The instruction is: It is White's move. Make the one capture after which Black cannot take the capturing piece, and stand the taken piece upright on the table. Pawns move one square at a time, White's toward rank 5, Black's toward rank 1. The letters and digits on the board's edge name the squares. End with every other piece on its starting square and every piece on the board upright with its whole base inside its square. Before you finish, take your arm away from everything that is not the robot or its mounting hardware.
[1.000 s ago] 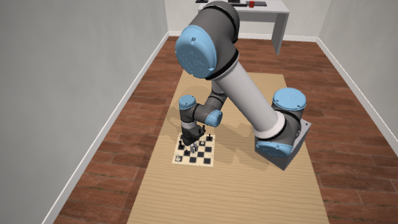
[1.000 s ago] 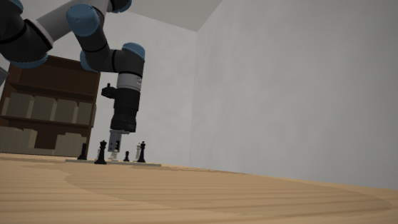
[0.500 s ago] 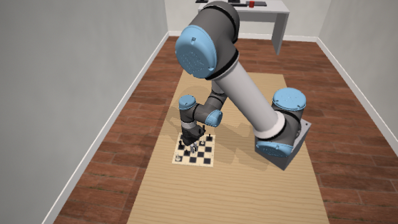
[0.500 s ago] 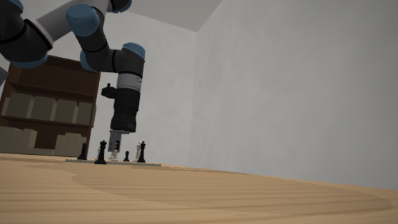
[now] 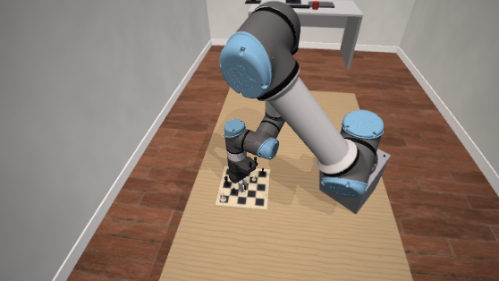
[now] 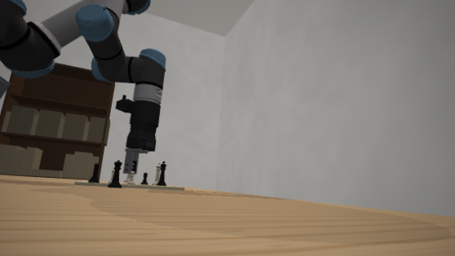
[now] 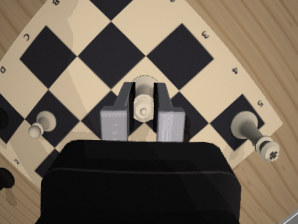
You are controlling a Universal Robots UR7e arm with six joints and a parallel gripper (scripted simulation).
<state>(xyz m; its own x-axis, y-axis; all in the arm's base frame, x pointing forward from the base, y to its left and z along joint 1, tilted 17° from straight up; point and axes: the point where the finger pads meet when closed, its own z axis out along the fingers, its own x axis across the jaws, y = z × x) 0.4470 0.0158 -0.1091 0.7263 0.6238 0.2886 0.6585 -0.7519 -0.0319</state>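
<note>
My hand is 4 cm short of the black pawn and 3 cm above it. From my hand the other things lie so: chessboard 4 cm to the right, 5 cm below.
</note>
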